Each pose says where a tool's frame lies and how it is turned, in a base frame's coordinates. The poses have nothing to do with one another.
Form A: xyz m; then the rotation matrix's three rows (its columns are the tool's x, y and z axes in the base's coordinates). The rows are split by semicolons.
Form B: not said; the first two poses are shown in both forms.
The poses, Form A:
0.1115 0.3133 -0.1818; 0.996 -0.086 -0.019; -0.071 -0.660 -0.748; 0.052 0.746 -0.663
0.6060 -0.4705 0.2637; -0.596 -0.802 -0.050; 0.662 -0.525 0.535; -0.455 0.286 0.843
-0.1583 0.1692 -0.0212; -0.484 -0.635 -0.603; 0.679 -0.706 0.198; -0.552 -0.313 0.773
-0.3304 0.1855 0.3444; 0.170 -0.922 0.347; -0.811 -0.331 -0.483; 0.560 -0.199 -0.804
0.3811 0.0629 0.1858; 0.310 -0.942 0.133; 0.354 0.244 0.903; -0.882 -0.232 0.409
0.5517 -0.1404 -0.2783; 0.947 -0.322 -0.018; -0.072 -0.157 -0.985; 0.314 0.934 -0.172
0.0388 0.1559 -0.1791; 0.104 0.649 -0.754; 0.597 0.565 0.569; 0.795 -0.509 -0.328
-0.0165 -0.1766 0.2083; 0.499 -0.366 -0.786; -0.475 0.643 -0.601; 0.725 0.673 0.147
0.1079 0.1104 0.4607; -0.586 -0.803 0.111; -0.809 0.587 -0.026; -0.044 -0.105 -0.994
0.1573 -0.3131 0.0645; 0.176 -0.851 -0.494; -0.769 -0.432 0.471; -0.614 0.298 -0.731
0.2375 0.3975 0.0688; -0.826 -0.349 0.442; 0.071 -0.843 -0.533; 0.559 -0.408 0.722
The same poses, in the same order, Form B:
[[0.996 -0.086 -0.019 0.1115], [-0.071 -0.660 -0.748 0.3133], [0.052 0.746 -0.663 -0.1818], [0 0 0 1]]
[[-0.596 -0.802 -0.050 0.6060], [0.662 -0.525 0.535 -0.4705], [-0.455 0.286 0.843 0.2637], [0 0 0 1]]
[[-0.484 -0.635 -0.603 -0.1583], [0.679 -0.706 0.198 0.1692], [-0.552 -0.313 0.773 -0.0212], [0 0 0 1]]
[[0.170 -0.922 0.347 -0.3304], [-0.811 -0.331 -0.483 0.1855], [0.560 -0.199 -0.804 0.3444], [0 0 0 1]]
[[0.310 -0.942 0.133 0.3811], [0.354 0.244 0.903 0.0629], [-0.882 -0.232 0.409 0.1858], [0 0 0 1]]
[[0.947 -0.322 -0.018 0.5517], [-0.072 -0.157 -0.985 -0.1404], [0.314 0.934 -0.172 -0.2783], [0 0 0 1]]
[[0.104 0.649 -0.754 0.0388], [0.597 0.565 0.569 0.1559], [0.795 -0.509 -0.328 -0.1791], [0 0 0 1]]
[[0.499 -0.366 -0.786 -0.0165], [-0.475 0.643 -0.601 -0.1766], [0.725 0.673 0.147 0.2083], [0 0 0 1]]
[[-0.586 -0.803 0.111 0.1079], [-0.809 0.587 -0.026 0.1104], [-0.044 -0.105 -0.994 0.4607], [0 0 0 1]]
[[0.176 -0.851 -0.494 0.1573], [-0.769 -0.432 0.471 -0.3131], [-0.614 0.298 -0.731 0.0645], [0 0 0 1]]
[[-0.826 -0.349 0.442 0.2375], [0.071 -0.843 -0.533 0.3975], [0.559 -0.408 0.722 0.0688], [0 0 0 1]]

